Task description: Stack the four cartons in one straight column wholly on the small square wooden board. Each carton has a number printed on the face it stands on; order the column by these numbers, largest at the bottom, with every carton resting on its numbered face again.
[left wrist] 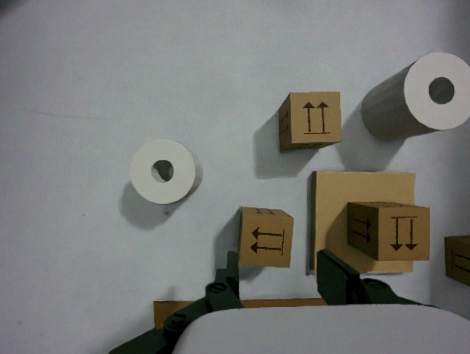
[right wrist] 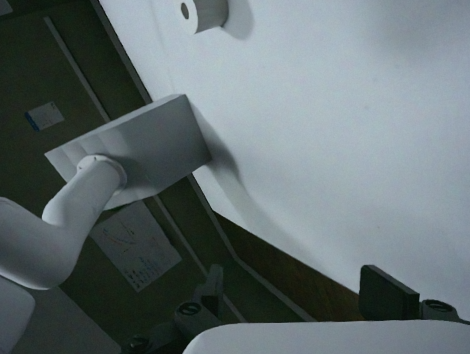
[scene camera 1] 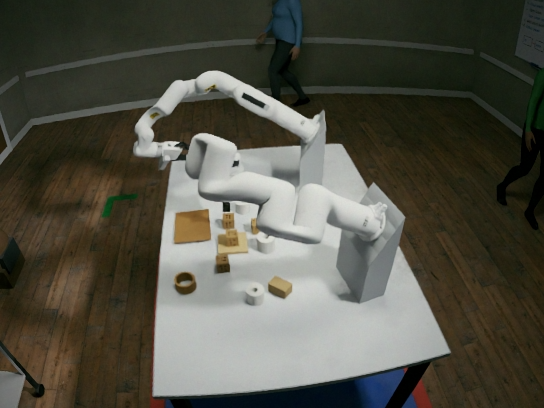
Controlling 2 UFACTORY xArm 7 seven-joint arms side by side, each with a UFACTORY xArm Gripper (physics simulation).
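One carton stands on the small square wooden board. A second carton stands beside the board. A third carton stands farther from the orange-brown sheet. A fourth carton is on the board's other side, cut off in the left wrist view. Arrows show on the cartons; their numbered faces are hidden. My left gripper is open and empty, above the table near the second carton, mostly hidden in the scene view. My right gripper is open and empty, raised at the table's far-left end.
White rolls stand close to the cartons. Another white roll, a plain tan block and a brown ring are nearer the camera. An orange-brown square sheet lies beside the cartons.
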